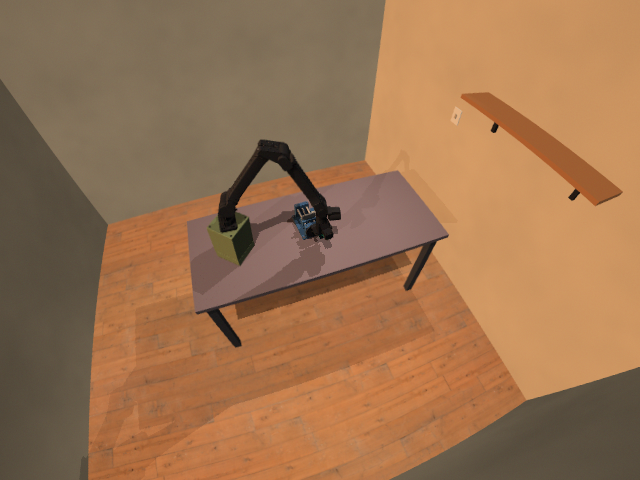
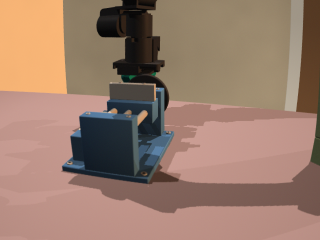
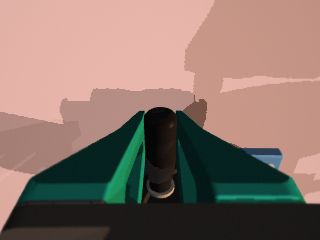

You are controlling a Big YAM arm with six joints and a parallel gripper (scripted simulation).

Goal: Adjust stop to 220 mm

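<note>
Now: hand 13 cm to the right of the grey stop plate, 4 cm below it and 3 cm past it. Round my hand: black crank handle: 1 cm to the left.
</note>
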